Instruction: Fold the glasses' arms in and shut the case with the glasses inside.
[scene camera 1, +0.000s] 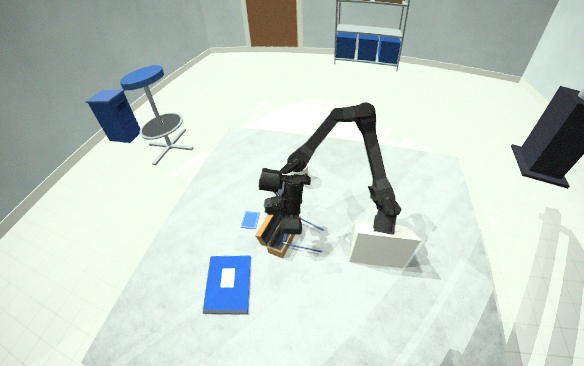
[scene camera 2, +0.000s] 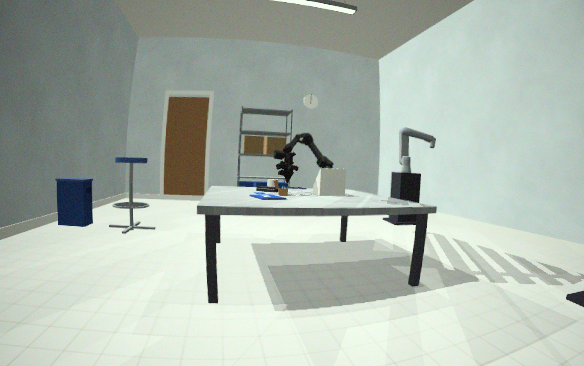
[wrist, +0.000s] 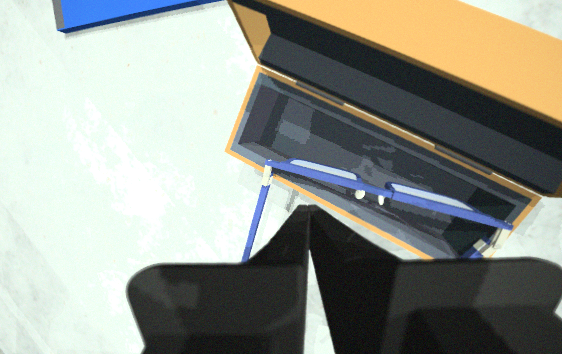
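Pixels of known places: gripper, fingertip midpoint: (scene camera 2: 287, 182) (wrist: 306, 213); arm's base at its link origin: (scene camera 1: 384, 231) (scene camera 2: 329, 174).
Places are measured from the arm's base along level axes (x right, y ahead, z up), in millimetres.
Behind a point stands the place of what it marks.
The orange case (scene camera 1: 277, 252) {z -114, x -128, y 318 mm} (scene camera 2: 283, 192) {z -127, x -128, y 330 mm} (wrist: 387, 228) {z -102, x -16, y 304 mm} stands on the table with its dark-lined lid (scene camera 1: 263, 237) {z -87, x -105, y 379 mm} (wrist: 500, 55) {z -49, x -32, y 383 mm} raised. Blue glasses (scene camera 1: 303, 247) {z -98, x -86, y 239 mm} (wrist: 340, 184) {z -92, x -52, y 318 mm} lie with the lens frame inside the case, along its front side. Both glasses' arms are unfolded and stick out over the front rim. In the wrist view the left arm (wrist: 255, 222) shows; the right arm (wrist: 472, 252) is mostly hidden behind my finger. My gripper (scene camera 2: 288, 181) {z -67, x -62, y 304 mm} (wrist: 306, 213) {z -67, x -62, y 304 mm} is shut and empty. In the wrist view its tips appear by the front rim, between the two arms; their height is unclear.
A blue book (scene camera 1: 227, 301) {z -139, x -346, y 401 mm} (scene camera 2: 267, 196) {z -139, x -302, y 433 mm} (wrist: 125, 12) {z -139, x -275, y 362 mm} and a small light-blue card (scene camera 1: 250, 220) {z -142, x -26, y 484 mm} lie near the case. The white block (scene camera 1: 384, 249) {z -32, x -45, y -16 mm} (scene camera 2: 331, 182) {z -54, x -46, y -3 mm} carries my arm. A dark flat object (scene camera 2: 266, 189) {z -131, x 130, y 441 mm} and a pale cup (scene camera 2: 272, 182) {z -82, x 217, y 397 mm} are on the table (scene camera 2: 315, 210) {z -159, x -686, y 208 mm}.
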